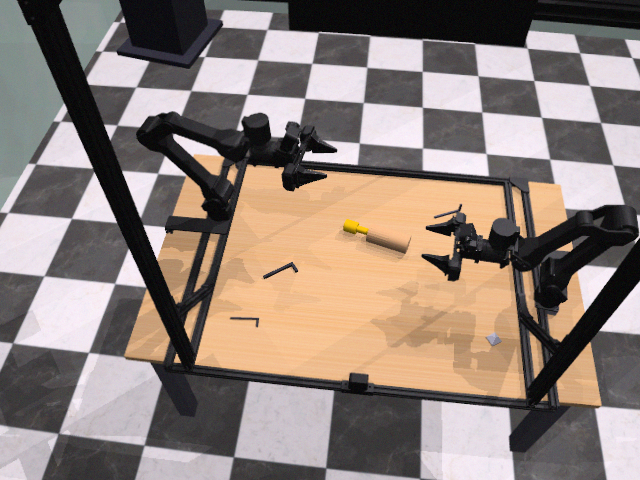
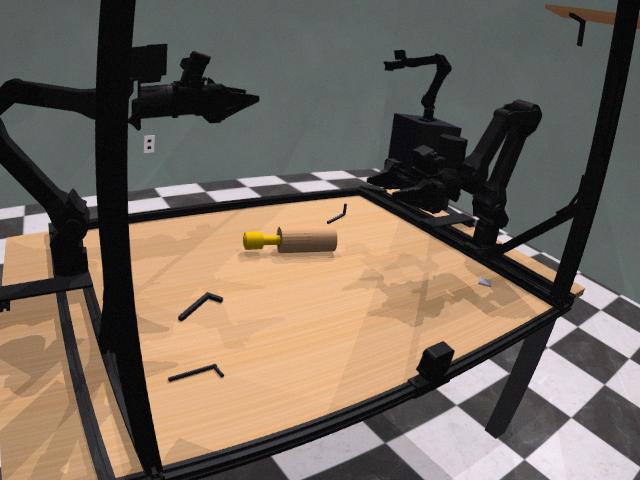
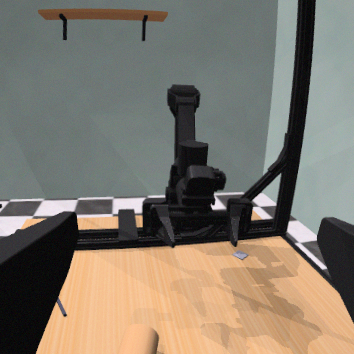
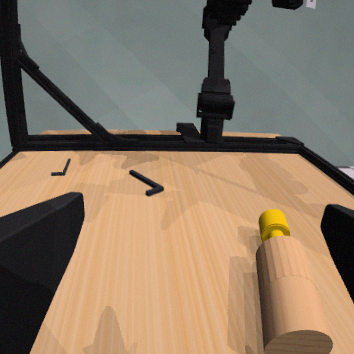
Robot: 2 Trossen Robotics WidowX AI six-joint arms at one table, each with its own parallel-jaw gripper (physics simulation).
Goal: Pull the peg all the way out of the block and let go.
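Places are measured from the left arm's base along level axes (x back, y right, z up), in centimetres.
Pixels of known places: left gripper, fingertip midpoint: (image 1: 332, 163) (image 2: 252, 95) (image 3: 202, 227); right gripper, fingertip midpoint: (image 1: 423, 241) (image 2: 379, 187) (image 3: 204, 244) (image 4: 207, 211); left arm's base, link origin: (image 1: 219, 215) (image 2: 71, 272) (image 4: 210, 139); right arm's base, link origin: (image 1: 546, 300) (image 2: 484, 242) (image 3: 178, 224).
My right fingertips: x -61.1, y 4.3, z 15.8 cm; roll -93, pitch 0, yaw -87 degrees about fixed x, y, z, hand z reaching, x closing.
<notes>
Ahead of a thing's pixels: the offset from my right fingertips to its top centre.
The block, a light wooden cylinder @(dy -9.7, dx +9.9, dz -12.1 cm) (image 1: 387, 240) (image 2: 308, 240) (image 3: 141, 341) (image 4: 292, 300), lies on its side on the table. The yellow peg @(dy -10.5, dx +17.3, dz -13.1 cm) (image 1: 351, 226) (image 2: 253, 240) (image 4: 273, 223) has a thick head and a thin shaft; the shaft enters the block's end, with a short stretch showing outside. My left gripper (image 1: 331, 163) (image 2: 257, 98) is open and empty, high above the table, away from the peg. My right gripper (image 1: 424, 241) (image 2: 381, 186) (image 4: 207, 211) is open and empty, raised above the table beyond the block's plain end.
Dark L-shaped keys @(dy +9.5, dx +36.7, dz -16.9 cm) (image 1: 279, 270) @(dy +26.9, dx +41.0, dz -17.1 cm) (image 1: 245, 318) @(dy -26.4, dx -5.3, dz -14.5 cm) (image 1: 447, 212) lie on the table. A small grey pyramid @(dy +12.9, dx -24.0, dz -17.4 cm) (image 1: 493, 339) (image 2: 484, 282) (image 3: 240, 255) lies near the right side. Black frame rails (image 1: 413, 174) edge the table, and upright posts (image 2: 116, 206) stand at its corners.
</notes>
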